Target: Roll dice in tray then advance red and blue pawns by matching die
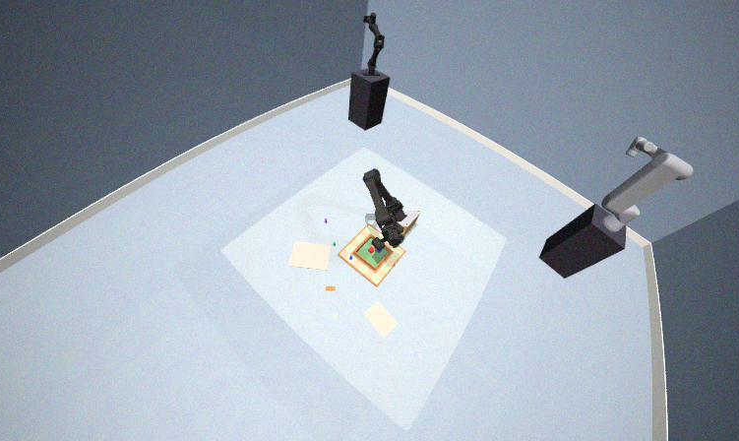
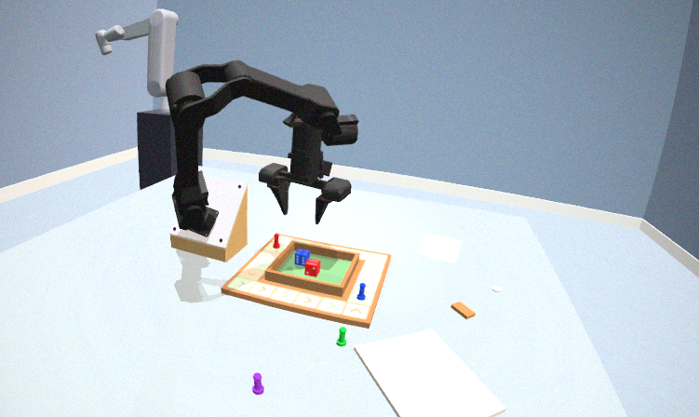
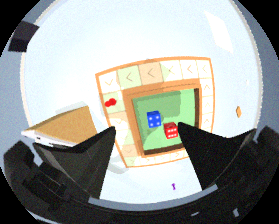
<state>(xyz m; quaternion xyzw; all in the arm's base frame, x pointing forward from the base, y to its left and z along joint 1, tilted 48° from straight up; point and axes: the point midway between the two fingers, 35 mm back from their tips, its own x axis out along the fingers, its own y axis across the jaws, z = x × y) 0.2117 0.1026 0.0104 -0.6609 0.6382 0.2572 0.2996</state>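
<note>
Right now the red pawn is 80 mm below my gripper tip, 70 mm behind it and 20 mm to the left of it. The rest, counted from my gripper tip: green pawn (220 mm to the right, 180 mm ahead, 90 mm below); green tray floor (100 mm below, 50 mm ahead, 40 mm to the right); blue pawn (170 mm ahead, 90 mm to the right, 80 mm below).
</note>
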